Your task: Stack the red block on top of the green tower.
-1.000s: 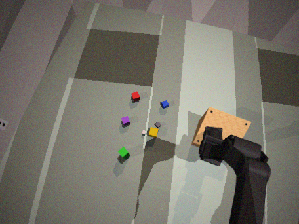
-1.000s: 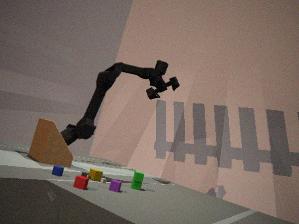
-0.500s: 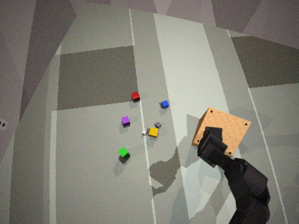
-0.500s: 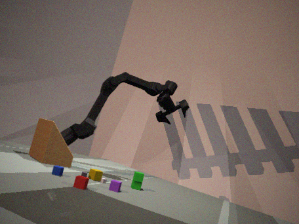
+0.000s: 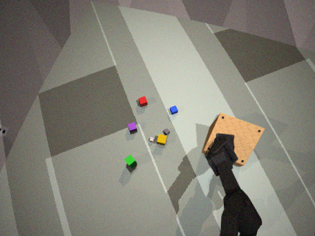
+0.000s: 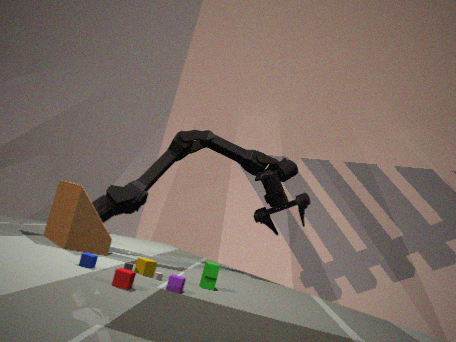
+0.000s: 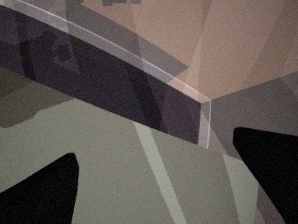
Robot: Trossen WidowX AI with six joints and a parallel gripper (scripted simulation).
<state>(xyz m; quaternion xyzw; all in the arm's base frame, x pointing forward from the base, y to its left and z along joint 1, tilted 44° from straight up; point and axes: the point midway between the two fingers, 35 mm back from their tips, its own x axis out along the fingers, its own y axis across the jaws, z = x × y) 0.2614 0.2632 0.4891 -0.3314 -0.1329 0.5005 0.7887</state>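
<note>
Now: the red block 4 cm ahead of my gripper tip, 68 cm to the right of it and 17 cm below it. Round my gripper tip: purple block 6 cm ahead, 56 cm to the right, 17 cm below; yellow block 7 cm behind, 53 cm to the right, 17 cm below; small green shape 3 cm ahead, 42 cm to the right, 14 cm below.
</note>
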